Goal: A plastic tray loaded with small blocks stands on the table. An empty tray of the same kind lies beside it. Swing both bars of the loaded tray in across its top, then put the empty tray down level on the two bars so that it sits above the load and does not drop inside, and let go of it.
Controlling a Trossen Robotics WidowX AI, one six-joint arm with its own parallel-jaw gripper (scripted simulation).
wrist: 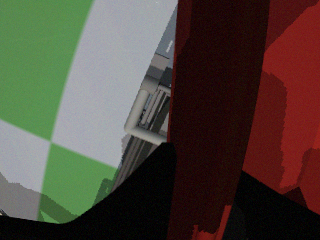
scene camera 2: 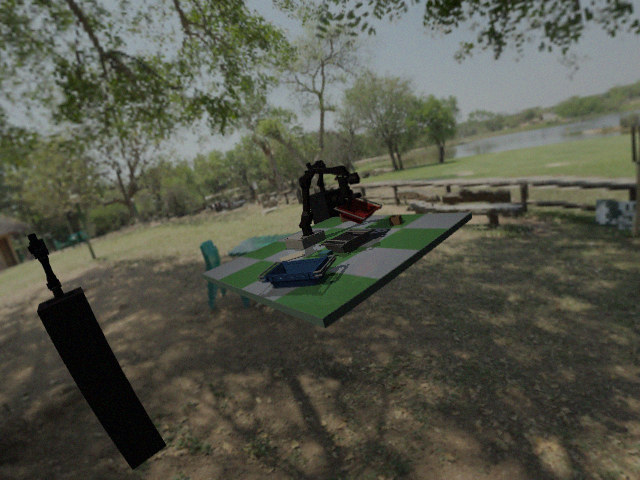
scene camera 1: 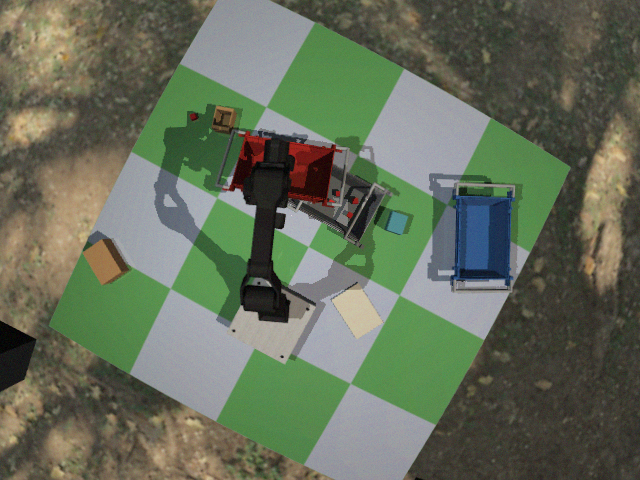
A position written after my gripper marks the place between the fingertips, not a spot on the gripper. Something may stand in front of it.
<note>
In view: my gripper (wrist: pixel 180 154) and a beige plate (scene camera 1: pixel 356 309).
</note>
